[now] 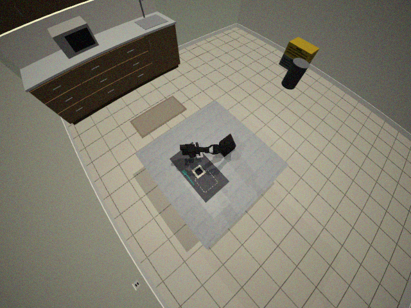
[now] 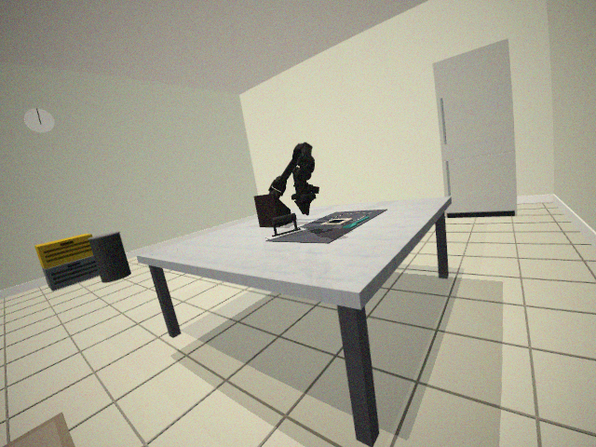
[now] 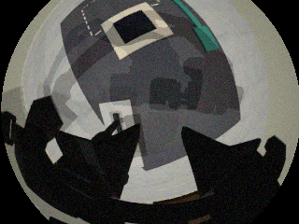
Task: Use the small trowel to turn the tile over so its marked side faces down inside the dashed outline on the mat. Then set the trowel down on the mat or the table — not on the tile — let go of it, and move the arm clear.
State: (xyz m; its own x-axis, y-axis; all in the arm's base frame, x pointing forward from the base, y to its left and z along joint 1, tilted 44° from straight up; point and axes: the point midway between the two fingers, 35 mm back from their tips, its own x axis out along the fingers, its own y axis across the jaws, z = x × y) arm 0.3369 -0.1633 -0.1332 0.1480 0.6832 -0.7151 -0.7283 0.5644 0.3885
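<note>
My gripper tip is now 13 cm past the trowel, 3 cm to the left of it and 4 cm above it. From my gripper tip the other things lie so: teal strip: 19 cm ahead, 11 cm to the left, 8 cm below; then tile: 7 cm ahead, 17 cm to the left, 8 cm below.
</note>
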